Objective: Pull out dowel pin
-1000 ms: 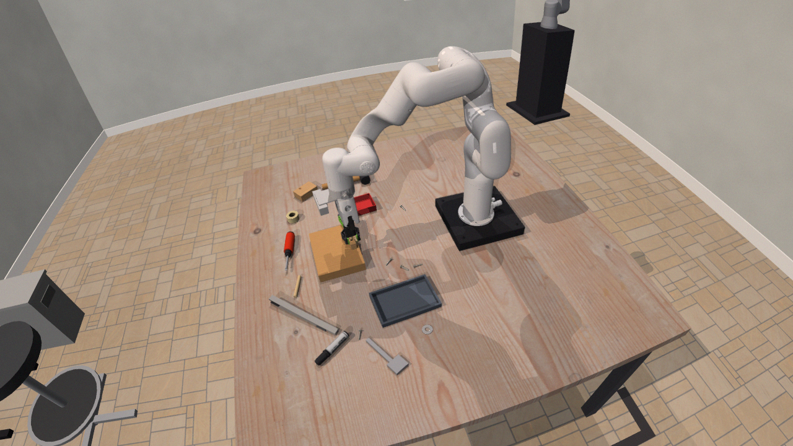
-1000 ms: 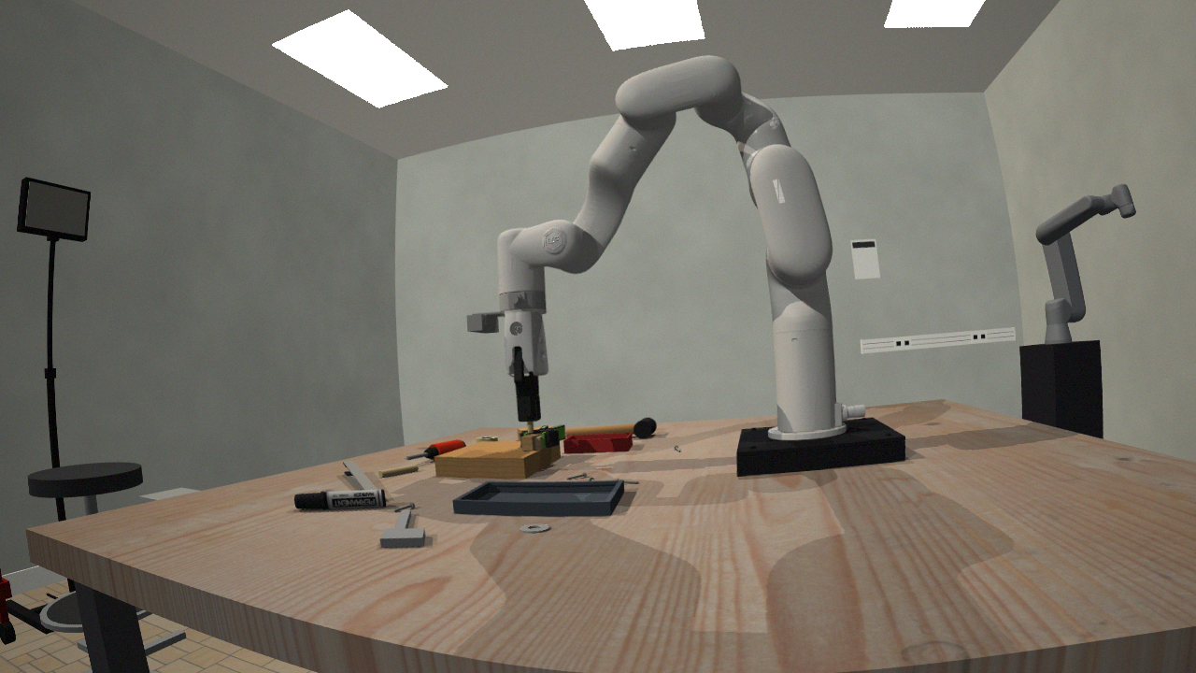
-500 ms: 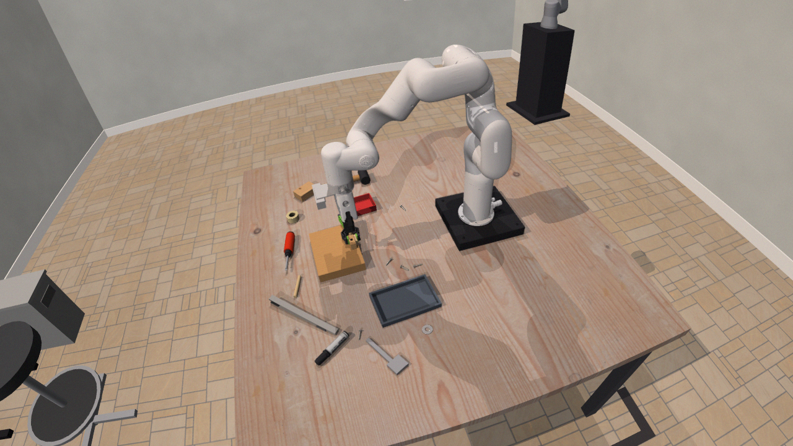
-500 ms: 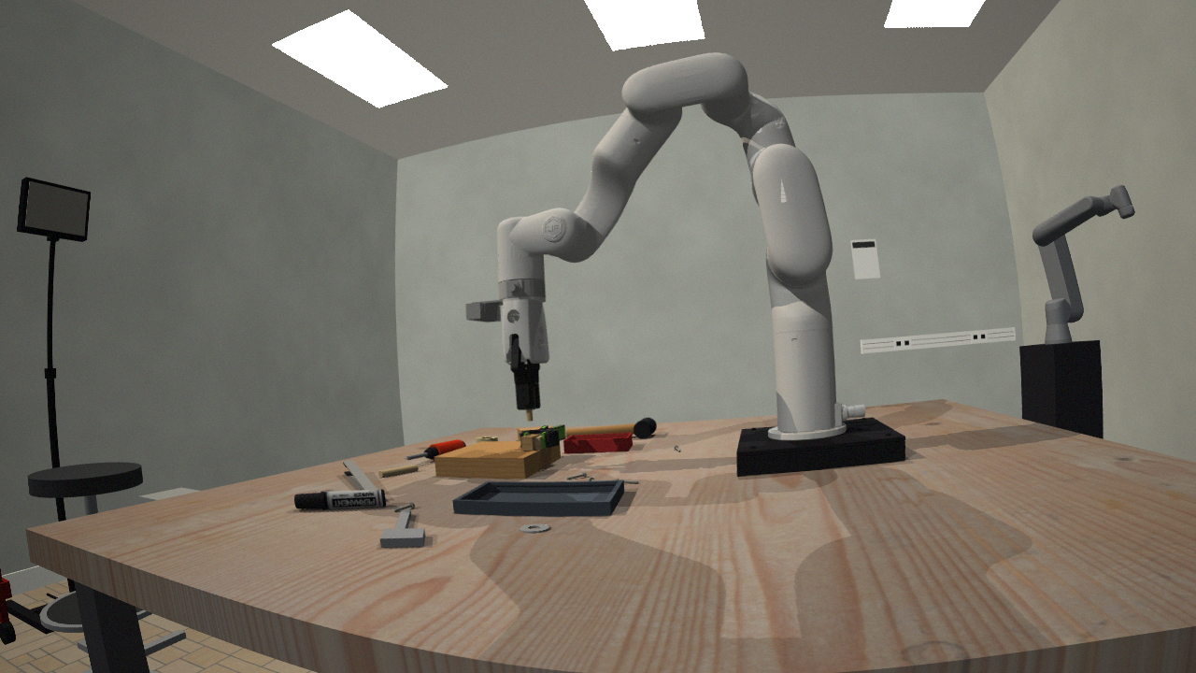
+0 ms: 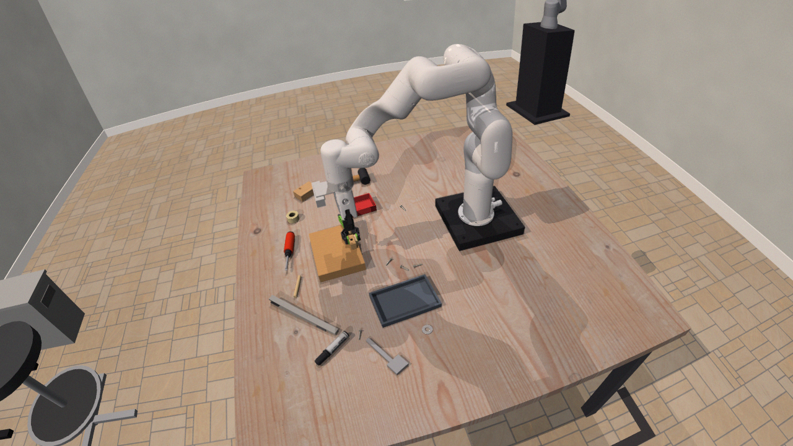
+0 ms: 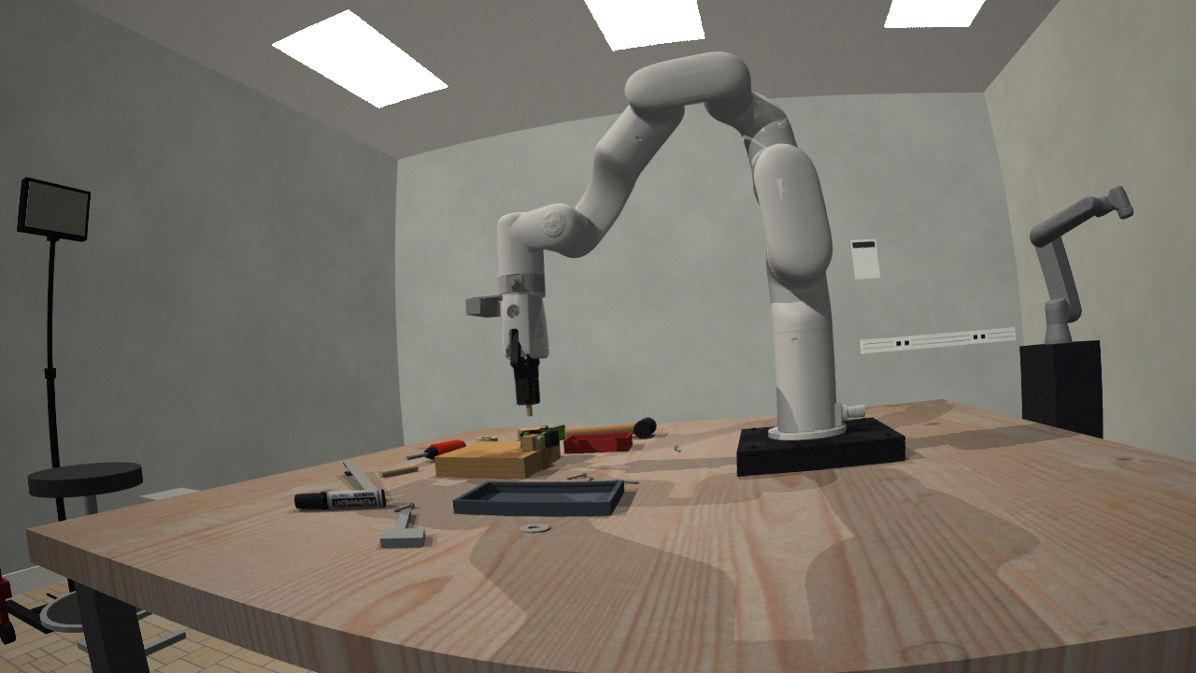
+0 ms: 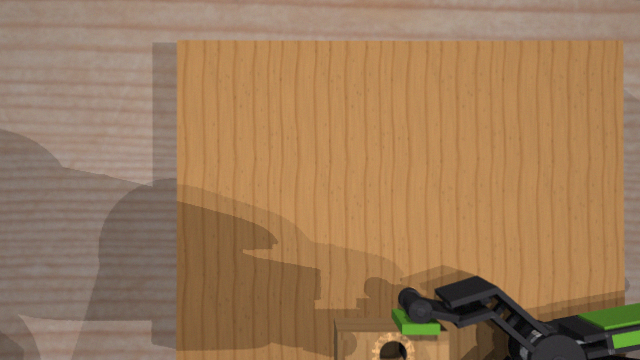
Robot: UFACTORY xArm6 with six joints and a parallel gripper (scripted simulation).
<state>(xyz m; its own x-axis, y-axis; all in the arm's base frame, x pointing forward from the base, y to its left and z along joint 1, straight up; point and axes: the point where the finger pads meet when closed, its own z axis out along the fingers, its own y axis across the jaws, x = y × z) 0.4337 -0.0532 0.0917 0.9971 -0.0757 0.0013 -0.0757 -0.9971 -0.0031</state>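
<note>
The dowel pin is 2 cm below my hand. The rest, counted from my hand: small wooden block (8 cm below); red tray (8 cm behind, 20 cm to the right, 12 cm below); orange bench board (5 cm ahead, 1 cm to the right, 10 cm below).
</note>
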